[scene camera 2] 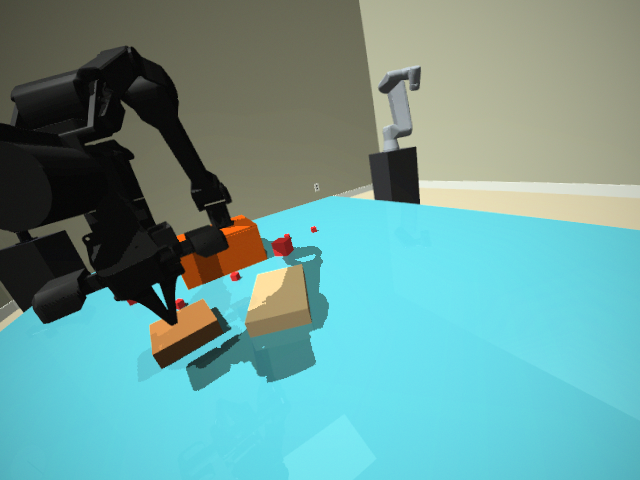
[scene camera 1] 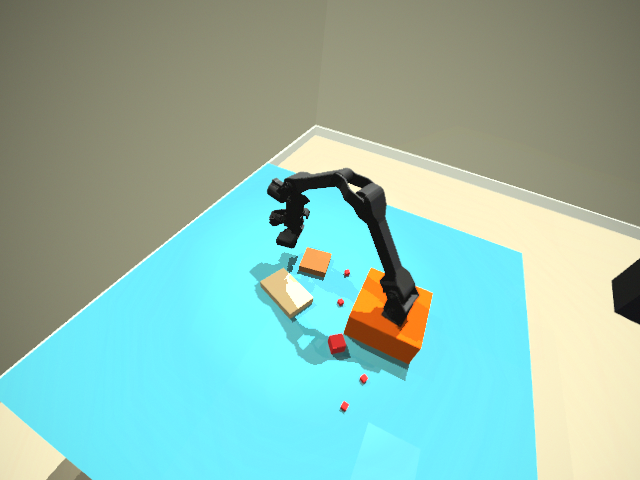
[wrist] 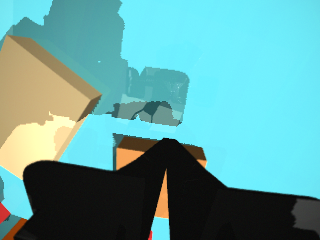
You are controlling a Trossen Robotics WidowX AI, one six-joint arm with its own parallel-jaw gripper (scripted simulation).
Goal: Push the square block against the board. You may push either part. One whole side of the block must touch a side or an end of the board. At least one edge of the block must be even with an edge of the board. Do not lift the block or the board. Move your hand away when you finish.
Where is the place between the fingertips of my gripper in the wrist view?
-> At 168, 144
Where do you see a tan board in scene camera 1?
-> At 281, 287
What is my gripper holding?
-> Nothing.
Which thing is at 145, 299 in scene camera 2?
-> My gripper.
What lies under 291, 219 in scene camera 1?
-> My gripper.
